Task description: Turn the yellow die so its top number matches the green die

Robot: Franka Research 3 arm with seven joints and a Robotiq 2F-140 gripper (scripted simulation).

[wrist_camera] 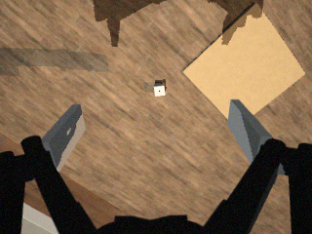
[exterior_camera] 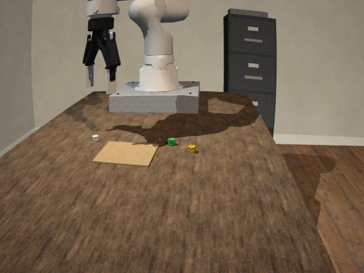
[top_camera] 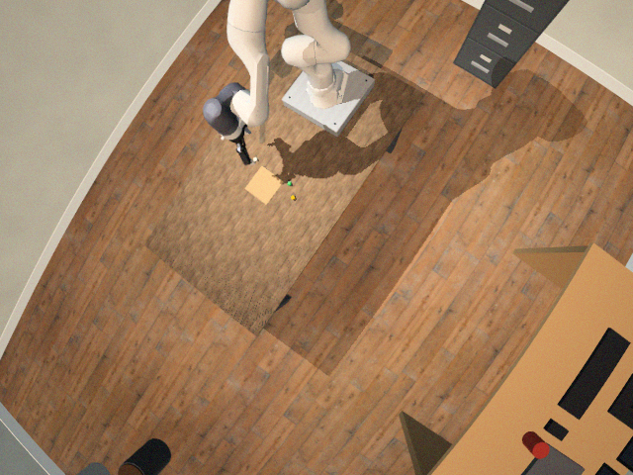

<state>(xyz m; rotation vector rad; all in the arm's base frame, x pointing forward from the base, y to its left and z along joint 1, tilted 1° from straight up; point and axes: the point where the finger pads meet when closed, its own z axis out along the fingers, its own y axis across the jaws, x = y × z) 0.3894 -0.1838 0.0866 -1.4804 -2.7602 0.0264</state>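
My gripper is now 10 mm short of the white die, 20 mm to the left of it and 140 mm above it. From my hand the other things lie so: tan mat (110 mm ahead, 80 mm to the left, 150 mm below); then yellow die (120 mm ahead, 240 mm to the left, 140 mm below); then green die (60 mm ahead, 190 mm to the left, 140 mm below).
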